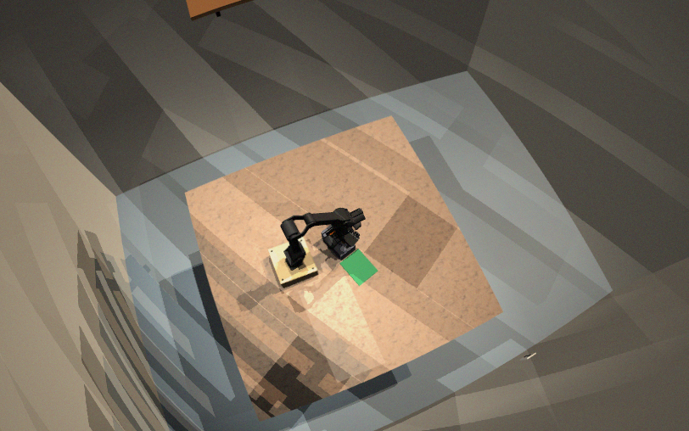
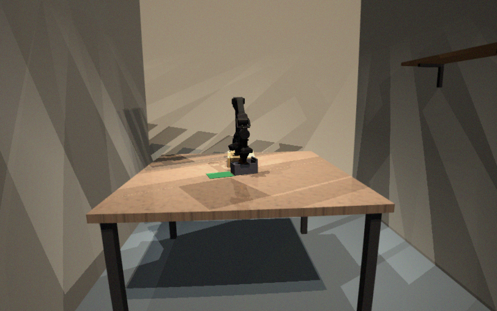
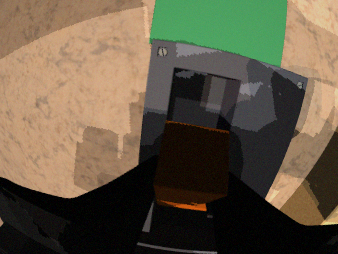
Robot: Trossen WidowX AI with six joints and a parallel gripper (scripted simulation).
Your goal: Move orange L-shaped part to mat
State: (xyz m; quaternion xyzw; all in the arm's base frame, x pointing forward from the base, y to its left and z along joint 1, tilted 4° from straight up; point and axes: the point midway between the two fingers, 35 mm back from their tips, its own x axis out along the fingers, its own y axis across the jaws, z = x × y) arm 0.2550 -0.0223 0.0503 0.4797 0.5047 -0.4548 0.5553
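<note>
My gripper tip is 140 mm to the left of the green mat and 80 mm above it. Round my gripper tip: orange L-shaped part 30 mm to the left, 30 mm below, 20 mm behind.
</note>
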